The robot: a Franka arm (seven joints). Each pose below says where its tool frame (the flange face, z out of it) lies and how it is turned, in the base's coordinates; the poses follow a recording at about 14 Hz.
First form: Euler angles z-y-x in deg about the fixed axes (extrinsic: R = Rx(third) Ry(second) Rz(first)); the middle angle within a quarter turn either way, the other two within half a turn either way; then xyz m.
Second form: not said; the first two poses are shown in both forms.
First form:
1: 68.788 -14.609 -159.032 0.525 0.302 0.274
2: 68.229 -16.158 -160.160 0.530 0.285 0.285
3: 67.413 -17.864 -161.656 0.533 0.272 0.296
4: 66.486 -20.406 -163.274 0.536 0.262 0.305
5: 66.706 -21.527 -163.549 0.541 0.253 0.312
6: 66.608 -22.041 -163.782 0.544 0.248 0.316
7: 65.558 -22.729 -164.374 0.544 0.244 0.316
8: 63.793 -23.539 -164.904 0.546 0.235 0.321
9: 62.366 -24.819 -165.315 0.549 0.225 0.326
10: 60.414 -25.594 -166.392 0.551 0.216 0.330
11: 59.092 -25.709 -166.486 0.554 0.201 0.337
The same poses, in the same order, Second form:
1: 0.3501 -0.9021 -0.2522; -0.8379 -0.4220 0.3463; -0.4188 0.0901 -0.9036; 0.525 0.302 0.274
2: 0.3562 -0.8920 -0.2783; -0.8385 -0.4366 0.3260; -0.4123 0.1172 -0.9035; 0.530 0.285 0.285
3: 0.3656 -0.8788 -0.3068; -0.8393 -0.4537 0.2995; -0.4024 0.1480 -0.9034; 0.533 0.272 0.296
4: 0.3739 -0.8594 -0.3487; -0.8381 -0.4741 0.2697; -0.3971 0.1914 -0.8976; 0.536 0.262 0.305
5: 0.3679 -0.8544 -0.3669; -0.8398 -0.4747 0.2634; -0.3993 0.2112 -0.8922; 0.541 0.253 0.312
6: 0.3680 -0.8507 -0.3753; -0.8397 -0.4774 0.2589; -0.3994 0.2198 -0.8900; 0.544 0.248 0.316
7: 0.3816 -0.8397 -0.3864; -0.8337 -0.4932 0.2484; -0.3992 0.2273 -0.8883; 0.544 0.244 0.316
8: 0.4049 -0.8225 -0.3994; -0.8203 -0.5197 0.2388; -0.4039 0.2309 -0.8852; 0.546 0.235 0.321
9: 0.4210 -0.8041 -0.4198; -0.8076 -0.5429 0.2301; -0.4129 0.2421 -0.8780; 0.549 0.225 0.326
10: 0.4453 -0.7843 -0.4320; -0.7950 -0.5683 0.2122; -0.4119 0.2490 -0.8766; 0.551 0.216 0.330
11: 0.4628 -0.7731 -0.4338; -0.7822 -0.5864 0.2106; -0.4172 0.2419 -0.8761; 0.554 0.201 0.337
